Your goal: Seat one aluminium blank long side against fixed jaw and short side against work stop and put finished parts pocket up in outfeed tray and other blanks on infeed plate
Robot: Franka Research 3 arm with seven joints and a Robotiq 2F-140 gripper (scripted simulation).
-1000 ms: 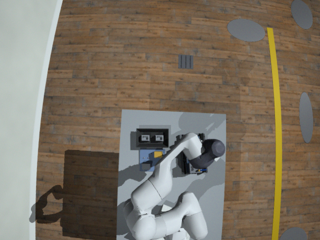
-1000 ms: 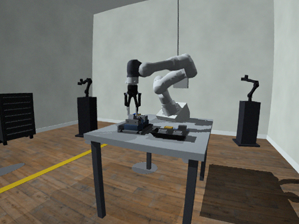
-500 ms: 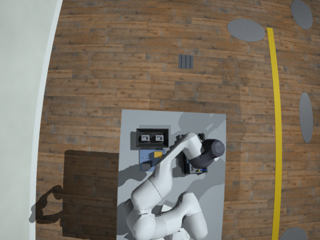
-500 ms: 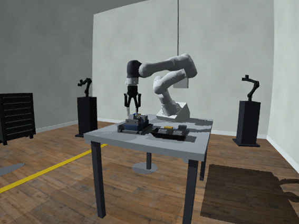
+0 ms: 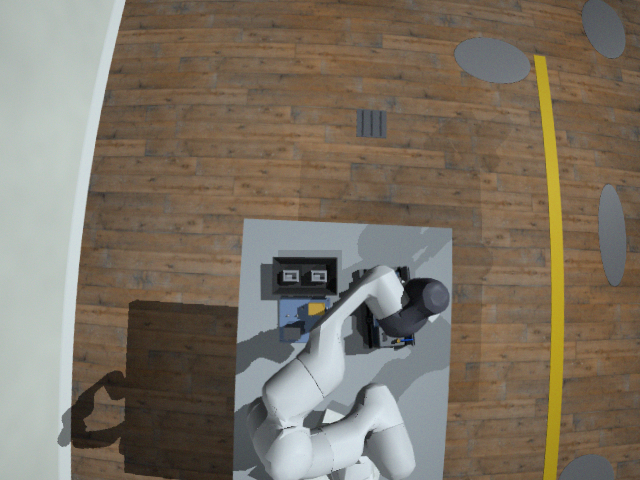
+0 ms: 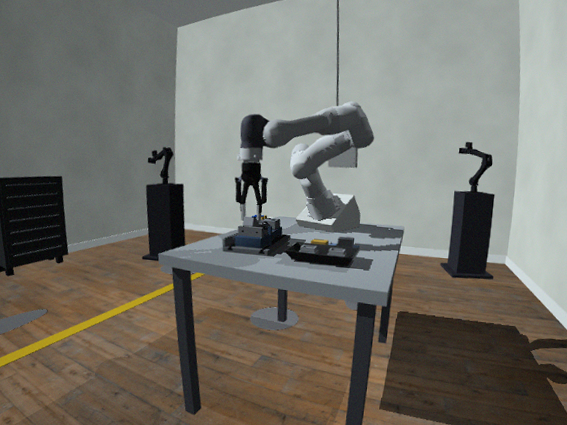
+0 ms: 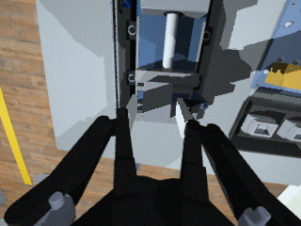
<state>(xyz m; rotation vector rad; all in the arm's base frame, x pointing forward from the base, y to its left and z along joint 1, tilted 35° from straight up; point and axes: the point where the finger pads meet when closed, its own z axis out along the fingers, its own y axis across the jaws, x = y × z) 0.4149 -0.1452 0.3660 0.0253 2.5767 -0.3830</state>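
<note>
My hand is 7 cm past the vise, 2 cm to the right of it and 10 cm above it. Also, from my hand: brass blank (2 cm behind, 28 cm to the left, 12 cm below).
</note>
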